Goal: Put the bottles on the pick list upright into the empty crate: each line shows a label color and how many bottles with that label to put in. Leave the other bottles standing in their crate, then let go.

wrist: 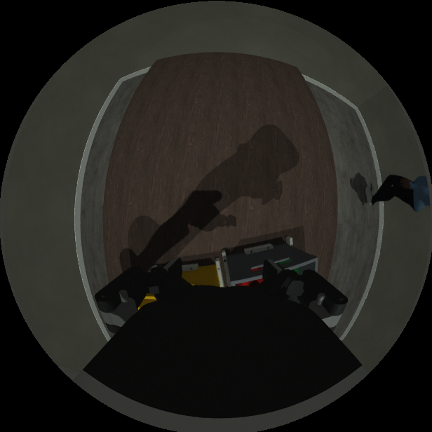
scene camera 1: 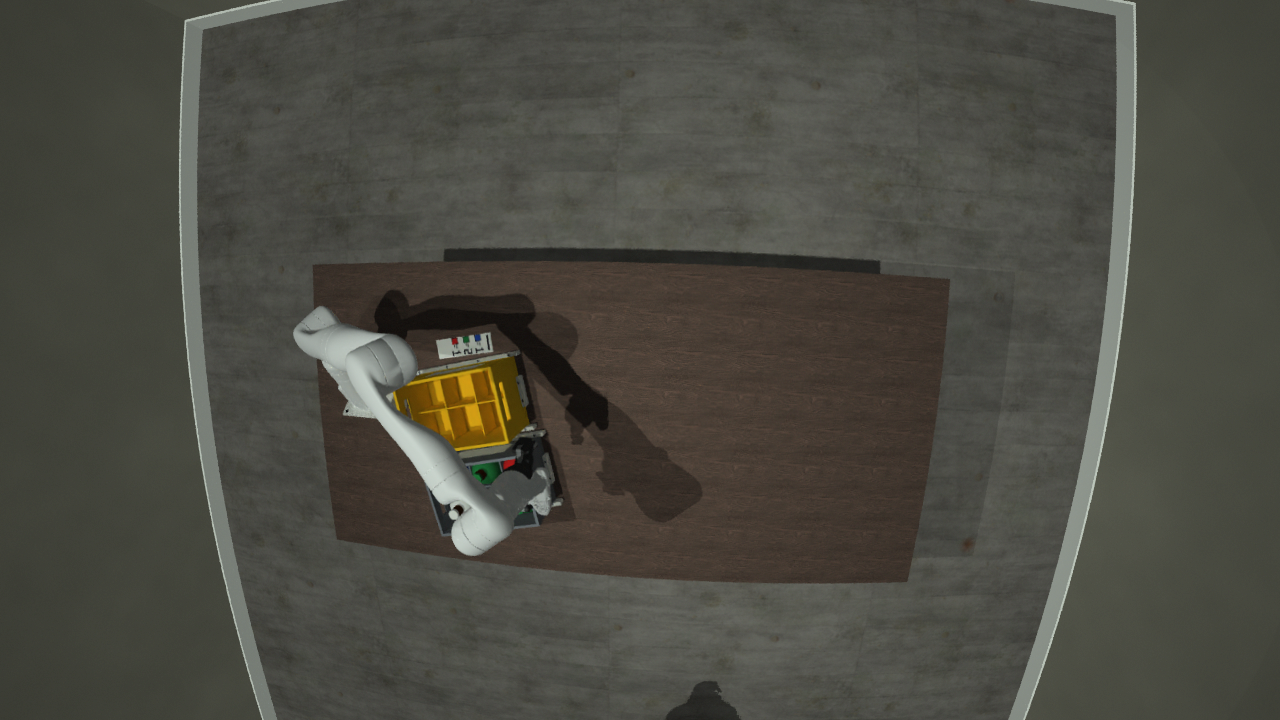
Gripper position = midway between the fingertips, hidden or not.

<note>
I see my gripper (scene camera 1: 534, 464) and a pick list (scene camera 1: 479, 343).
My gripper also shows in the wrist view (wrist: 222, 268).
</note>
